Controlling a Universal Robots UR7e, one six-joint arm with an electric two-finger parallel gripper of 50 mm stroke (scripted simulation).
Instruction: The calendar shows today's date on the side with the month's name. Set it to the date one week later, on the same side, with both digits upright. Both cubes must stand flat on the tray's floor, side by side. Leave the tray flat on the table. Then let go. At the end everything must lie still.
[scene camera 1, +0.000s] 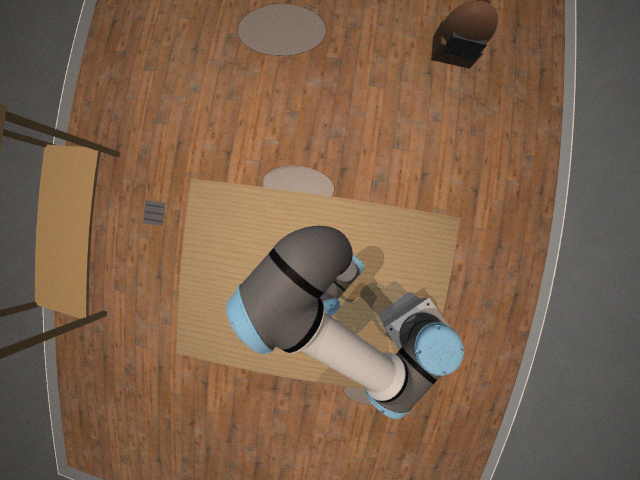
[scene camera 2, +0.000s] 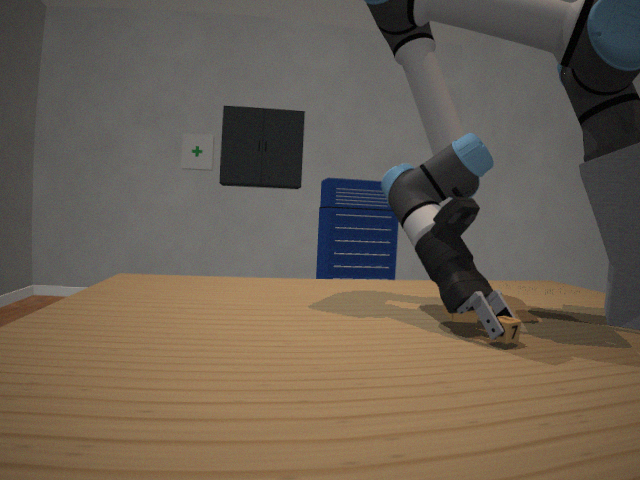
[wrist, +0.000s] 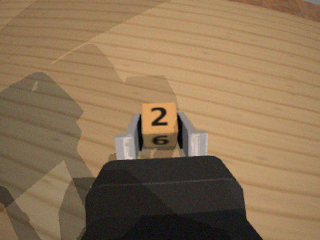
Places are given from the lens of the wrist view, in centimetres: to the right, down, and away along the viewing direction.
gripper (wrist: 159, 124): 0, 0, 17
wooden date cube (wrist: 159, 120): 0, 0, 15
